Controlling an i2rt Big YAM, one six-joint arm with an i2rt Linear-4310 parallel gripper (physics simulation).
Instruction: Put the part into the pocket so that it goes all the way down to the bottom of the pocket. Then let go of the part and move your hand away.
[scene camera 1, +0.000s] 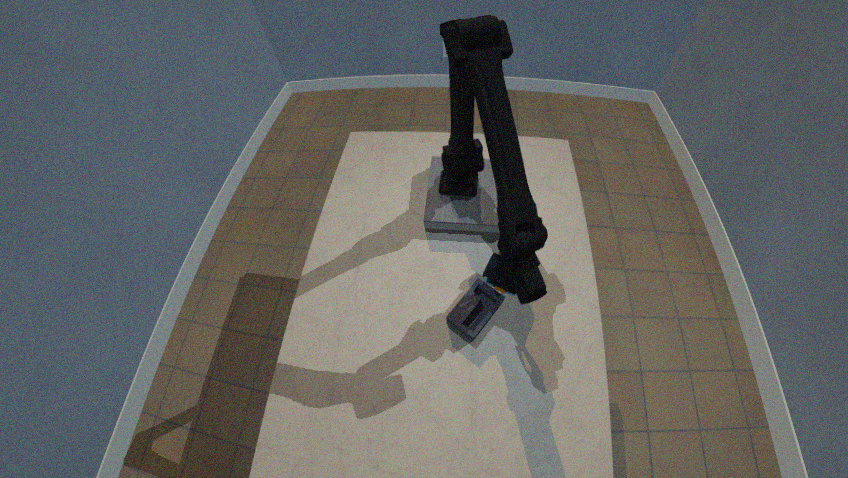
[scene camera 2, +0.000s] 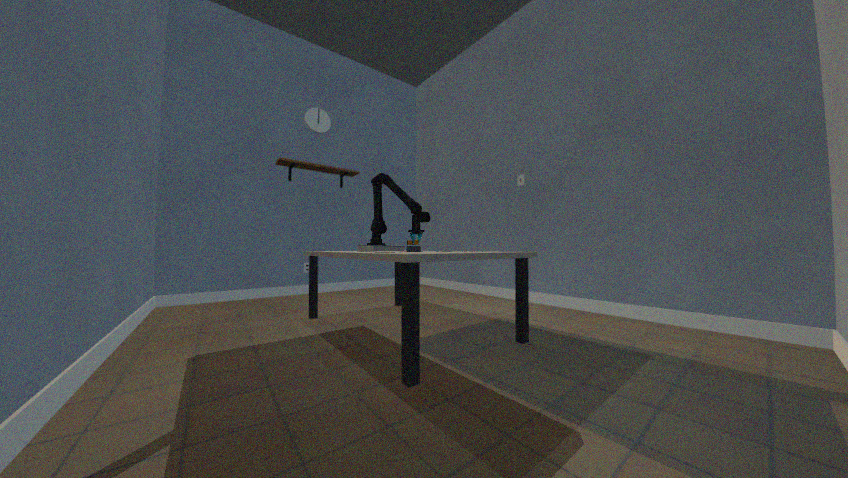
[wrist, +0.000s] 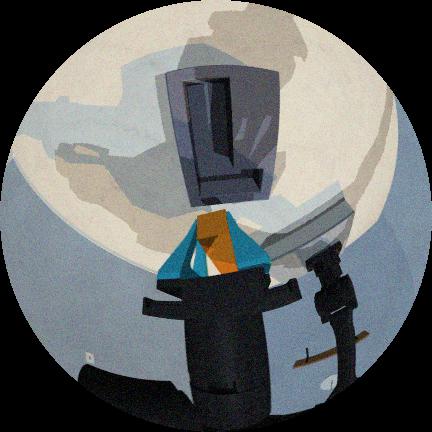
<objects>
My gripper (wrist: 213, 218) carries an orange part (wrist: 212, 233), which touches nothing else.
</objects>
